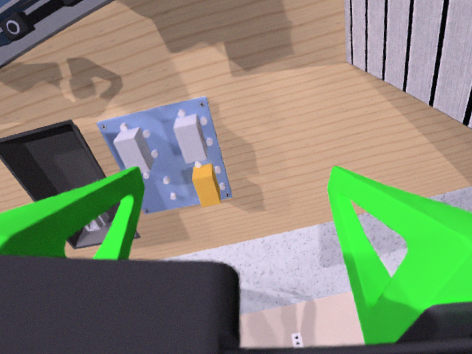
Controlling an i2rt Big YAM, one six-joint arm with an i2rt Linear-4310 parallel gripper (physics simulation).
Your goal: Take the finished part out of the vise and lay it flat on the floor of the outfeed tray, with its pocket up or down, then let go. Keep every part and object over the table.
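Frame: origin at the arm's base, x back, y right, z up, level; centimetres.
Seen in the pictures: gripper, fingertip midpoint: (236, 177).
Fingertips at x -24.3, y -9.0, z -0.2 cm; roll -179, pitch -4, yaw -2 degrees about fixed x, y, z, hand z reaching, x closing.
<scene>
A point is followed by its place in that frame.
My gripper (236, 177) @[x -24.3, y -9.0, z -0.2 cm] is open, with its two green fingers wide apart and nothing between them. A black open tray (37, 131) @[x -50.8, y -15.1, z -23.4 cm] lies at the left, partly behind the left finger; a small shiny metallic thing (93, 224) @[x -49.6, y -34.0, z -24.0 cm] shows inside its near end, seen through that finger's opening. I cannot tell whether this is the outfeed tray. The vise does not show clearly; a dark blue and black device (13, 26) @[x -48.2, y -2.1, z -23.8 cm] with a grey edge is cut off at the top left corner. I cannot make out the finished part.
A blue board (162, 132) @[x -34.2, y -18.5, z -26.8 cm] with white pegs bears two light grey blocks (132, 150) @[x -38.1, y -19.3, z -23.2 cm] (190, 138) @[x -29.5, y -18.1, z -23.2 cm] and an orange block (206, 185) @[x -28.2, y -26.5, z -23.2 cm]. A grey slatted object (400, 47) @[x -7.4, y -5.7, z -14.8 cm] stands at the upper right. The wooden table's edge crosses below, with speckled grey floor beyond.
</scene>
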